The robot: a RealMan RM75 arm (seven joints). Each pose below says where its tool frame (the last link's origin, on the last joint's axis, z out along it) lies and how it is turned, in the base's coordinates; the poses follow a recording.
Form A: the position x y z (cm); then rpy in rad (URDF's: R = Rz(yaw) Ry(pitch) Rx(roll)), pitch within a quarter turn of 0, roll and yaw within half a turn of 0.
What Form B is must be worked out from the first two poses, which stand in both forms.
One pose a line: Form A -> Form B
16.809 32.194 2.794 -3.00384 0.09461 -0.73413 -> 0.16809 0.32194 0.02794 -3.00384 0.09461 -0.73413
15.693 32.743 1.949 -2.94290 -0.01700 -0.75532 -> 0.15693 0.32743 0.01949 -2.94290 -0.01700 -0.75532
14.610 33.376 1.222 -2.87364 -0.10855 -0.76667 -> 0.14610 0.33376 0.01222 -2.87364 -0.10855 -0.76667
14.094 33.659 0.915 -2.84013 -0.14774 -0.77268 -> 0.14094 0.33659 0.00915 -2.84013 -0.14774 -0.77268
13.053 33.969 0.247 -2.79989 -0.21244 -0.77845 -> 0.13053 0.33969 0.00247 -2.79989 -0.21244 -0.77845
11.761 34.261 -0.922 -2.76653 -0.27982 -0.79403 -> 0.11761 0.34261 -0.00922 -2.76653 -0.27982 -0.79403
